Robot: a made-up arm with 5 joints. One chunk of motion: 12 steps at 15 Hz.
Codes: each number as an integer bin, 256 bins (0 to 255) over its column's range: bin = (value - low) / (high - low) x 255, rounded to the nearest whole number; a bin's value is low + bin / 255 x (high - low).
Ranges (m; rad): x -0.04..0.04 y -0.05..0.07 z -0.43..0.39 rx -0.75..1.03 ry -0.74..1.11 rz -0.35..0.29
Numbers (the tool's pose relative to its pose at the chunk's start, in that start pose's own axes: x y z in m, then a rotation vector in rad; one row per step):
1: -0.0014 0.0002 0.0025 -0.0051 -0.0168 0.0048
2: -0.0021 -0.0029 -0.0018 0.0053 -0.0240 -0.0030
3: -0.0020 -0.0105 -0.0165 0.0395 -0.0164 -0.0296
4: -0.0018 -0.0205 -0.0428 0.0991 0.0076 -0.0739
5: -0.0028 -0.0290 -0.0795 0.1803 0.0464 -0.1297
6: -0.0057 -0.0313 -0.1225 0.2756 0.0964 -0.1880
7: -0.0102 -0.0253 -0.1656 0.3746 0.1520 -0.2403
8: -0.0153 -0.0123 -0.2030 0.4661 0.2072 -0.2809
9: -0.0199 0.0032 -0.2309 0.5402 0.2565 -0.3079
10: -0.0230 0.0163 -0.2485 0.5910 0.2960 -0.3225
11: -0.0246 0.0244 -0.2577 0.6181 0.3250 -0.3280
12: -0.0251 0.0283 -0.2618 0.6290 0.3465 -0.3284
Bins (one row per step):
1: 123 107 134 107 100 141
2: 121 100 133 108 99 138
3: 121 84 129 113 100 128
4: 122 63 120 122 103 110
5: 119 45 109 133 108 88
6: 109 40 96 147 115 65
7: 95 52 82 161 123 44
8: 79 80 71 174 131 28
9: 64 113 62 185 137 17
10: 54 141 56 192 143 11
11: 49 158 54 196 147 9
12: 47 166 52 198 150 9

